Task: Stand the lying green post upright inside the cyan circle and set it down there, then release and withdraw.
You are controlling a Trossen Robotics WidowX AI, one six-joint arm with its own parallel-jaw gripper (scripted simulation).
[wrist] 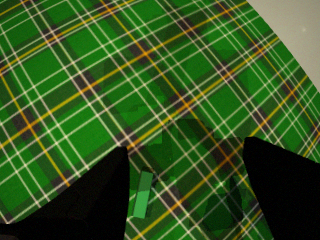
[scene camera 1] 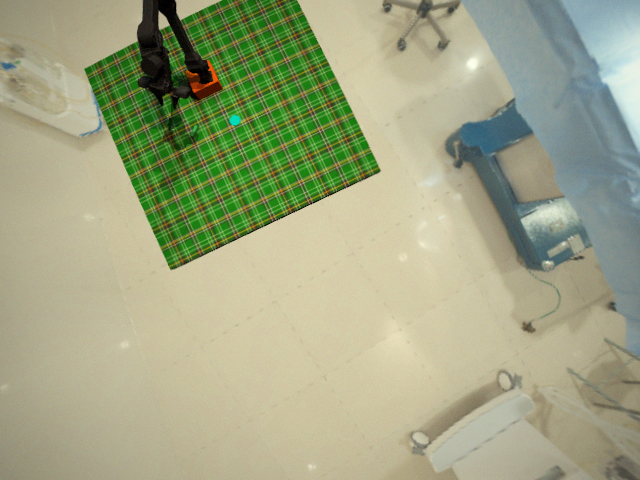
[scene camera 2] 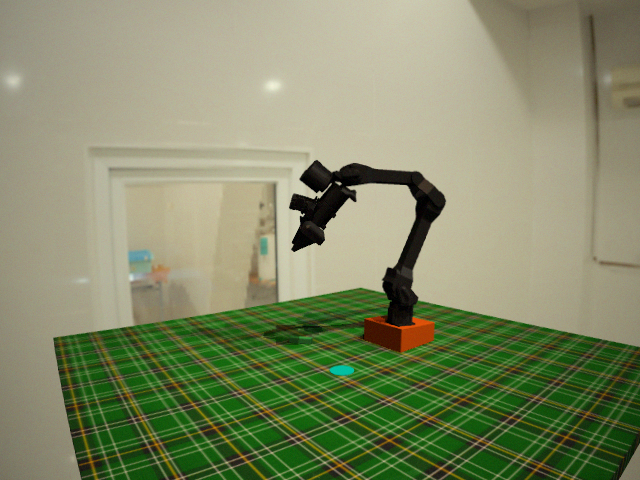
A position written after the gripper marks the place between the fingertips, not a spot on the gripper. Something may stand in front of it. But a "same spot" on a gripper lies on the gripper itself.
Scene:
gripper: wrist; scene camera 1 168, 107; scene camera 2
same spot on gripper: (scene camera 2: 300, 240) = (wrist: 60, 194)

